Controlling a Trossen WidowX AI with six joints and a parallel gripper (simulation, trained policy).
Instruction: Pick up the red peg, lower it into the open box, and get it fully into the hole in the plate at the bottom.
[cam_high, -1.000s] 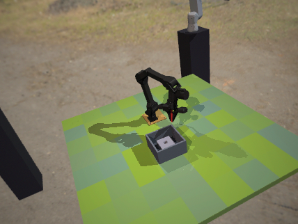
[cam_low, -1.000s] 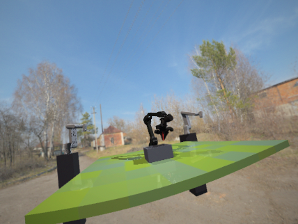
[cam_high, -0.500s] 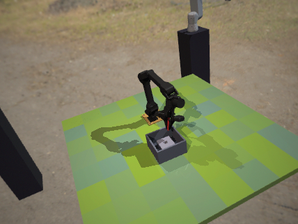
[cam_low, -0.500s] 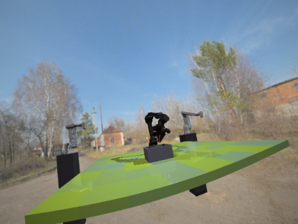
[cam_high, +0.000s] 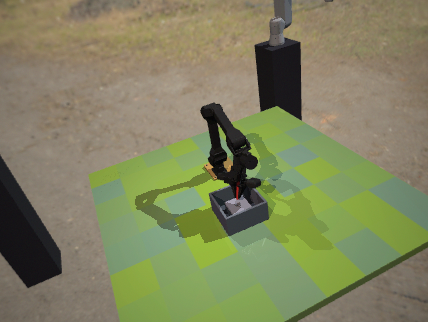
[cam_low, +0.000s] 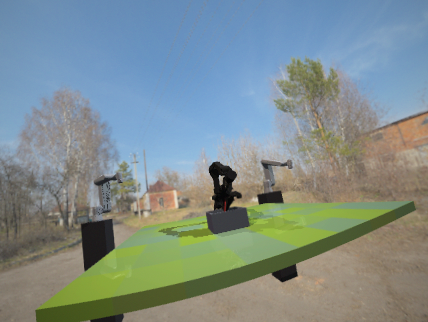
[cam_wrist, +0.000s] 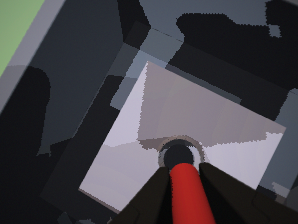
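The red peg is 3 cm above my gripper tip, 1 cm to the left of it and 1 cm behind it. Also, from my gripper tip: grey box (6 cm below); pale grey plate (4 cm below).
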